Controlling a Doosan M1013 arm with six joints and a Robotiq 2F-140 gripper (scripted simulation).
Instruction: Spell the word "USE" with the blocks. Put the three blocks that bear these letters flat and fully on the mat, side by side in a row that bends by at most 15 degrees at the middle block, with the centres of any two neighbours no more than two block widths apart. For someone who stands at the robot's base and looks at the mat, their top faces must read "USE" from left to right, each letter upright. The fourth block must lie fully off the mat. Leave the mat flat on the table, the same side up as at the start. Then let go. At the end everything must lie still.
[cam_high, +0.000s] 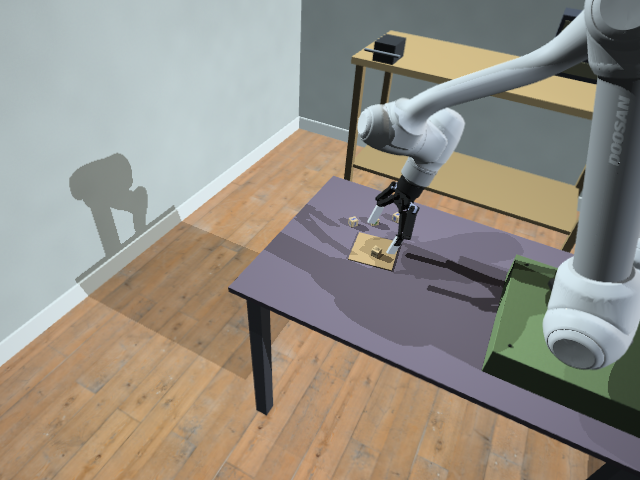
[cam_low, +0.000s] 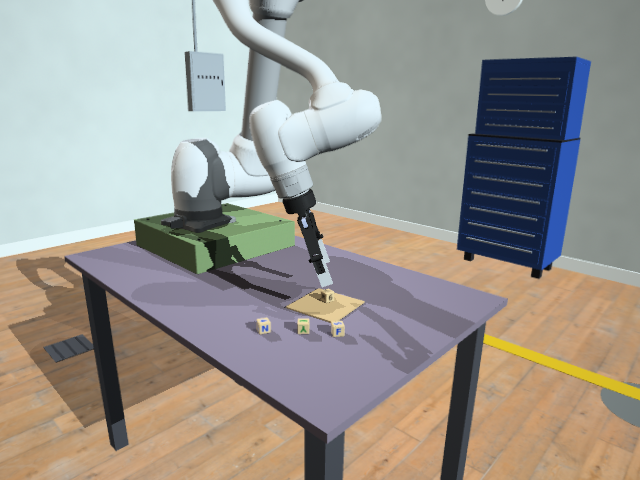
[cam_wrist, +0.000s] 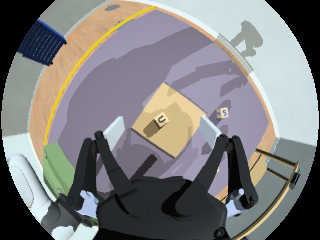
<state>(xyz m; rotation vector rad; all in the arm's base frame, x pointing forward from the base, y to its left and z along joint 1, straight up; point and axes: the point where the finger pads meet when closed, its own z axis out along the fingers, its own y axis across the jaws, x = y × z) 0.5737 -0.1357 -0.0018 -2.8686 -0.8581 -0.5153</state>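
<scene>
Right now the block is 200 mm to the right of my hand, 70 mm below it and 30 mm behind it.
</scene>
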